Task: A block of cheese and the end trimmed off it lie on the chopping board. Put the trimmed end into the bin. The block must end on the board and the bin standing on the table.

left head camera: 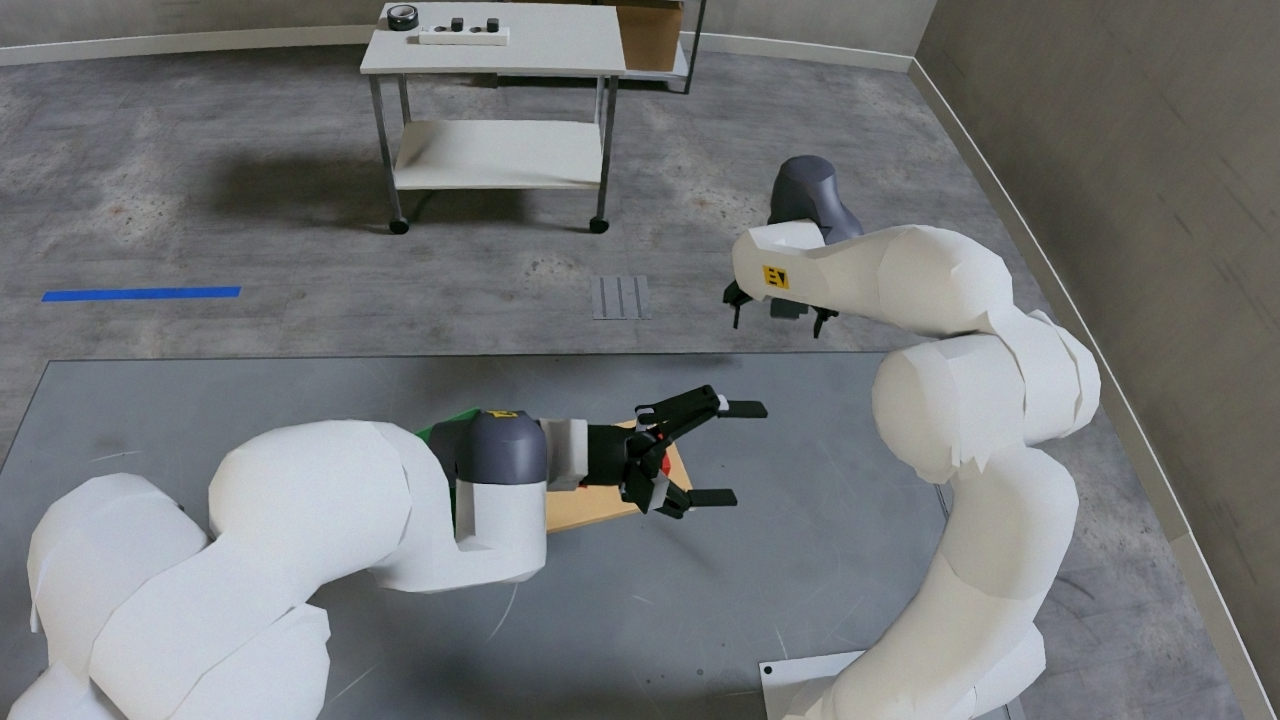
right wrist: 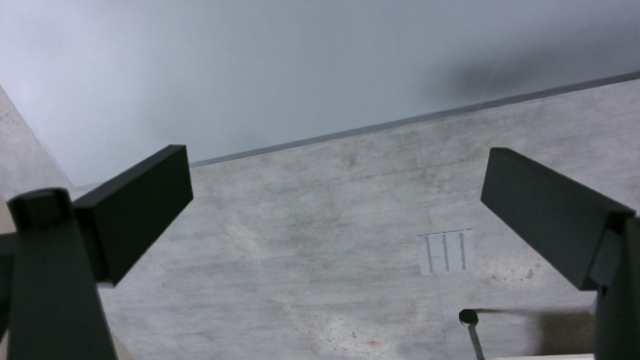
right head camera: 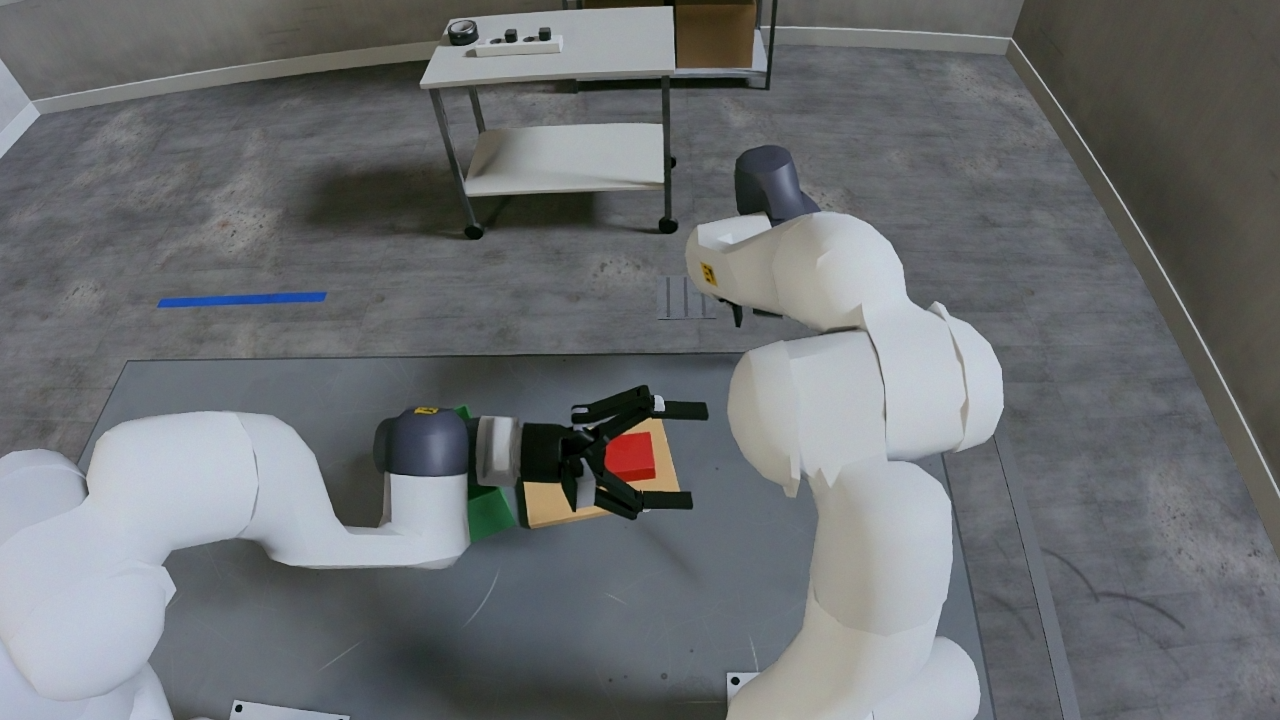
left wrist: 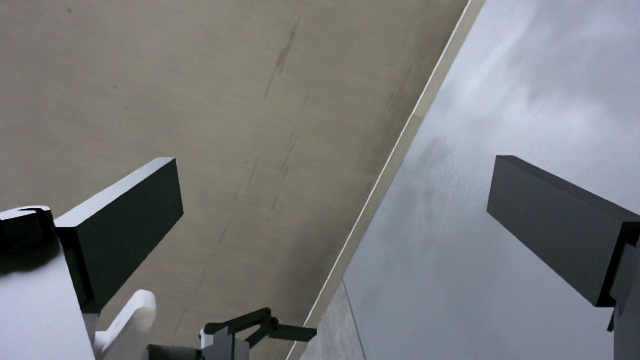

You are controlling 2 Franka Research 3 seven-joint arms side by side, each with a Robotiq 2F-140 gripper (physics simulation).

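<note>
A red block (left head camera: 665, 462) (right head camera: 631, 456), seemingly the cheese, lies on the light wooden chopping board (left head camera: 581, 516) (right head camera: 556, 513), partly behind my left gripper in the left head camera. The trimmed end cannot be told apart; the left gripper hides part of the board. A green object (right head camera: 490, 514), apparently the bin, stands beside the board, mostly hidden under the left arm. My left gripper (left head camera: 750, 453) (right head camera: 699, 454) (left wrist: 336, 185) is open and empty, above the board and pointing sideways past it. My right gripper (left head camera: 776, 328) (right wrist: 338, 173) is open and empty, over the area beyond the table's far edge.
The grey table (left head camera: 716, 573) (right head camera: 572, 600) carries the board. The right arm (left head camera: 957, 394) (right head camera: 859, 402) rises at the right of both head views. A white wheeled trolley (left head camera: 554, 53) (right head camera: 617, 53) stands on the floor behind the table.
</note>
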